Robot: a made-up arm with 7 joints.
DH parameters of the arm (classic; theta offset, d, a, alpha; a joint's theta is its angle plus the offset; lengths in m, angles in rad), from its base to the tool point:
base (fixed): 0 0.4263 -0.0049 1.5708
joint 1: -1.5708 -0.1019 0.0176 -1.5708
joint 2: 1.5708 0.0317 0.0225 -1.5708
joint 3: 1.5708 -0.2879 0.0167 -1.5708
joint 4: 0 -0.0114 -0.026 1.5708
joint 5: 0 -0.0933 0.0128 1.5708
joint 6: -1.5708 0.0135 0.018 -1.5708
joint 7: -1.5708 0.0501 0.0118 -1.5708
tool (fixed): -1.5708 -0.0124 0 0
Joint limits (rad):
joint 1: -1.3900..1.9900
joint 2: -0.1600..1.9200
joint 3: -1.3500..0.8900
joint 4: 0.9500..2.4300
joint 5: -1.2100..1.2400
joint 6: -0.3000..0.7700
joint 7: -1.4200..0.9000
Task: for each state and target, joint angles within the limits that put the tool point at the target. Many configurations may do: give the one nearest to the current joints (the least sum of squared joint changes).
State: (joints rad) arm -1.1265 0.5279 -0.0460 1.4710 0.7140 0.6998 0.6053
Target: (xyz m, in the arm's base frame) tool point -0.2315 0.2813 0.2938
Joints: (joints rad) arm -1.3865 0.6594 -0.0879 1.9796 0.9138 0.7700 0.5209
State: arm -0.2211 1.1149 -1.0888 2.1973 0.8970 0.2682 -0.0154
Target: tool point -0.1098 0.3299 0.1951
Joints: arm -0.6159 0.9372 -1.1563 1.6145 0.7879 0.1972 0.0585
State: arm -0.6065 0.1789 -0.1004 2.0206 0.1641 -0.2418 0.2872
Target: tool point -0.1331 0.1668 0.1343
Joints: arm -0.8539 0.0961 -0.1162 1.9982 0.1855 -0.2069 0.2735
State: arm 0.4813 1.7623 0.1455 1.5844 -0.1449 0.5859 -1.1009
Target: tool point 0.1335 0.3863 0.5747
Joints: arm -0.2435 1.9200 0.2351 1.3694 -0.4594 -0.1747 -1.0801
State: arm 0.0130 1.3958 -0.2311 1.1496 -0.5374 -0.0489 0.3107
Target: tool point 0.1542 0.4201 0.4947
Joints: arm -0.2652 1.7555 -0.2846 1.1852 -0.6253 -0.2192 0.3871
